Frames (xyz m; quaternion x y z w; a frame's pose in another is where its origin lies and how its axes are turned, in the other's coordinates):
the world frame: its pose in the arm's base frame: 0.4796 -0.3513 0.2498 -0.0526 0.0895 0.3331 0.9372
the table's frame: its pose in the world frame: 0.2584 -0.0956 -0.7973 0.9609 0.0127 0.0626 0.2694
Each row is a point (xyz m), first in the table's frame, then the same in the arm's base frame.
Working: the table's frame: its pose in the arm's base frame: 0.6313 -0.3924 -0.5790 0.8877 0.3594 0.0617 0.2810

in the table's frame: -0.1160 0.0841 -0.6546
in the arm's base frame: 0.3929 -0.2220 0.0236
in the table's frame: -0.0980 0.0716 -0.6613
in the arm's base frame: 0.3965 -0.1995 0.0208
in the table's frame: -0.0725 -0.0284 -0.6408
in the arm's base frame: 0.3613 -0.1333 -0.0530
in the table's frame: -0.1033 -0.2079 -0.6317
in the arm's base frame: 0.2332 -0.0534 -0.1553
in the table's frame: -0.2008 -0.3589 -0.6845
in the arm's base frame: 0.0541 -0.0068 -0.1843
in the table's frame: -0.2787 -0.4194 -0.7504
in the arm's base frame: -0.0602 0.0060 -0.1550
